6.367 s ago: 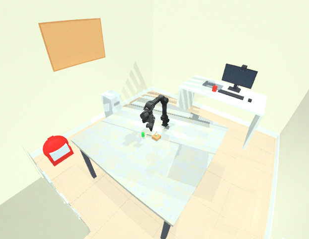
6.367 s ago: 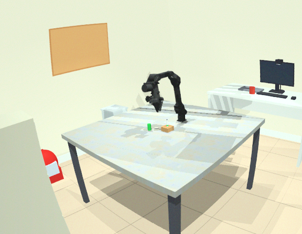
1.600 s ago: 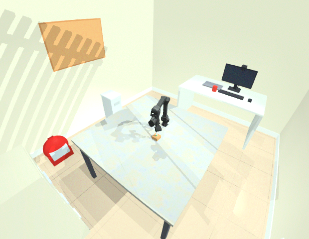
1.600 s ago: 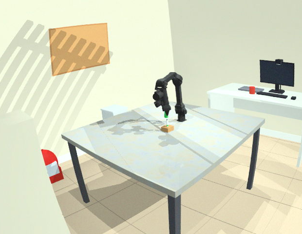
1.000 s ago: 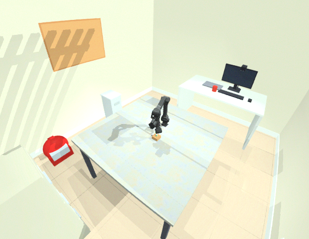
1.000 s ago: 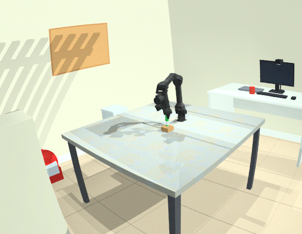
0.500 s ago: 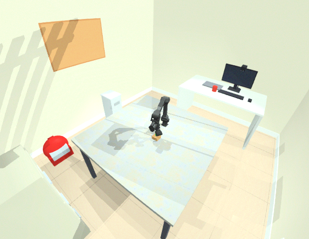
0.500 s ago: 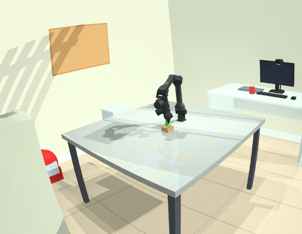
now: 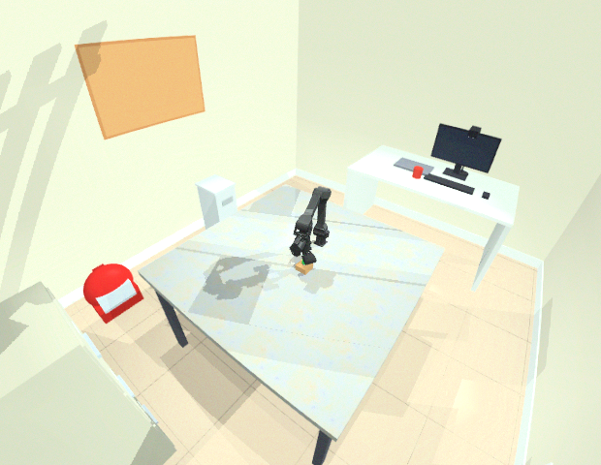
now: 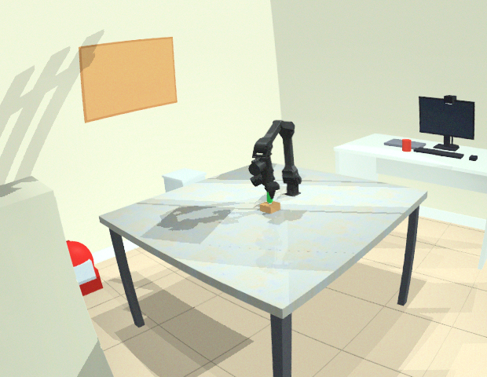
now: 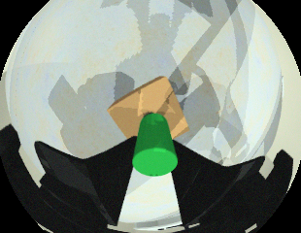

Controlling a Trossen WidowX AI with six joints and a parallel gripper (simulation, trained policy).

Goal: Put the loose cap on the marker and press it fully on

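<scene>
My gripper tip is 10 mm short of the green cap and 10 mm below it. Round my gripper tip: tan holder block (10 mm ahead, 40 mm below); then white marker (10 mm ahead, 10 mm above).
</scene>
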